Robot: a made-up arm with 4 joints.
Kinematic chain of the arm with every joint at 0, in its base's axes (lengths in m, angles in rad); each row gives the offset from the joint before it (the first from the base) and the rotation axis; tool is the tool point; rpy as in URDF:
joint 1: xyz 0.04 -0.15 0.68 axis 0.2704 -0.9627 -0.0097
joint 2: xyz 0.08 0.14 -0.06 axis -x
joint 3: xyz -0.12 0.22 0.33 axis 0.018 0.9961 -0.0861
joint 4: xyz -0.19 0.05 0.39 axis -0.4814 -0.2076 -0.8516
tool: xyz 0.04 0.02 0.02 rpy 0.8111 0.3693 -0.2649
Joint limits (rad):
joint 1: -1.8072..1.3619
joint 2: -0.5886..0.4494
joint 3: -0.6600..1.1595
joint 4: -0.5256..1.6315
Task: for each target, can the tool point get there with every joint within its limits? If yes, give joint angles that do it. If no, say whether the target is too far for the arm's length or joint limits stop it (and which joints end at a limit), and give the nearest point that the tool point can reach.
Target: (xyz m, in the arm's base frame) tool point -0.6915 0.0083 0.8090
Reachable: yes | joints 0.9411 -0.2645 -0.4934 -0.1616
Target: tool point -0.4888 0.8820 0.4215
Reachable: no: too far | nearest point -0.4969 0.4645 0.5238 | short by 0.430 m
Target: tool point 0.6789 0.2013 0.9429
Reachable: yes | joints -1.1243 -0.3215 0.4963 -0.0664
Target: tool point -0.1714 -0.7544 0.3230
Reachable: no: joint limits stop it (at a limit: joint 1, joint 2, joint 4) | nearest point -0.6590 -0.3019 0.5357 | short by 0.698 m
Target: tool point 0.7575 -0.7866 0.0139
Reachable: no: too far | nearest point 0.5729 -0.0933 0.2748 | short by 0.763 m
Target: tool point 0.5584 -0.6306 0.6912
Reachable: no: joint limits stop it (at a limit: joint 2, joint 3, joint 4) | nearest point 0.7052 -0.0605 0.7098 | short by 0.589 m
